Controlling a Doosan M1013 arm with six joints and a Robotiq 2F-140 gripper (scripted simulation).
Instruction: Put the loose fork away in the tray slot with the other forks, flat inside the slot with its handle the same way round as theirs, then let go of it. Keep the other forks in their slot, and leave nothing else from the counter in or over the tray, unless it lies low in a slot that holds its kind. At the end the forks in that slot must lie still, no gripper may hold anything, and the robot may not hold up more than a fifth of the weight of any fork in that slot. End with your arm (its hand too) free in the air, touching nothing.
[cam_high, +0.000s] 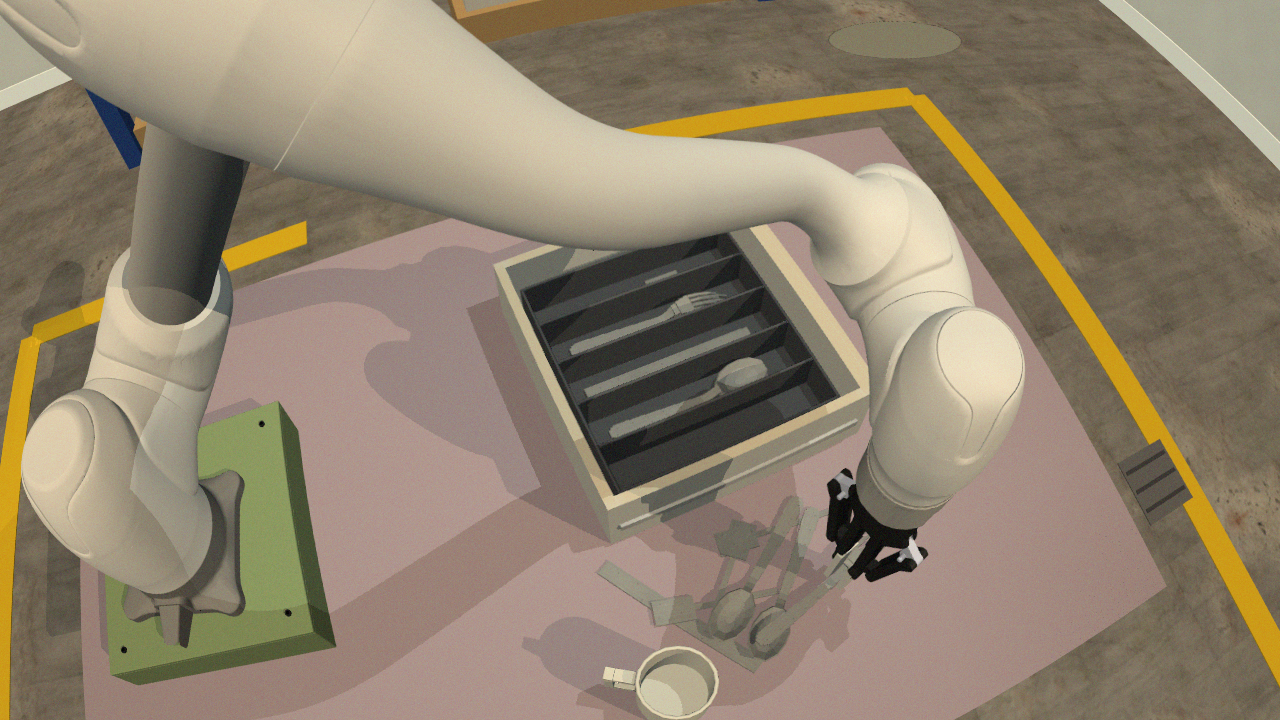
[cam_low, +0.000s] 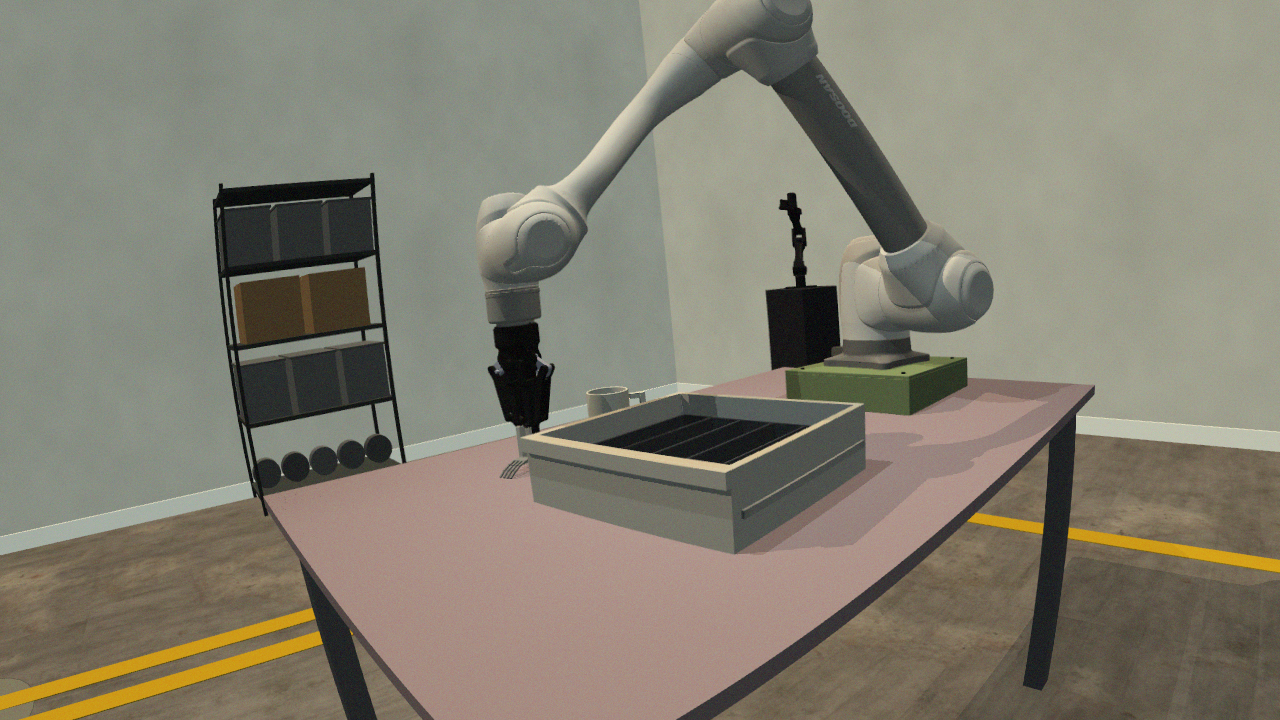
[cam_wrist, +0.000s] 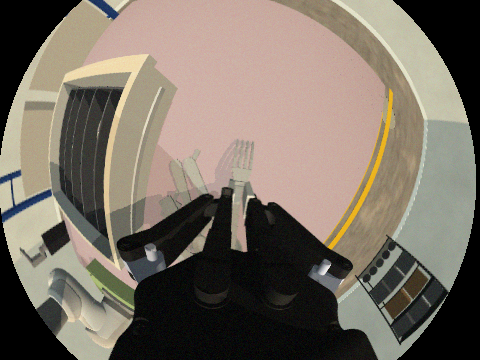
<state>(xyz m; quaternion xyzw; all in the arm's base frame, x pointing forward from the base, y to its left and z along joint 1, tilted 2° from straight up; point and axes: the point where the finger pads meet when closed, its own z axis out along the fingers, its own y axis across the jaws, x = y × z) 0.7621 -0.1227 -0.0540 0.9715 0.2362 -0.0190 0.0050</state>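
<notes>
My gripper is now 130 mm past the tray, 310 mm to the right of it and 10 mm below it. Also, from my hand: mug 210 mm behind, 90 mm to the right.
</notes>
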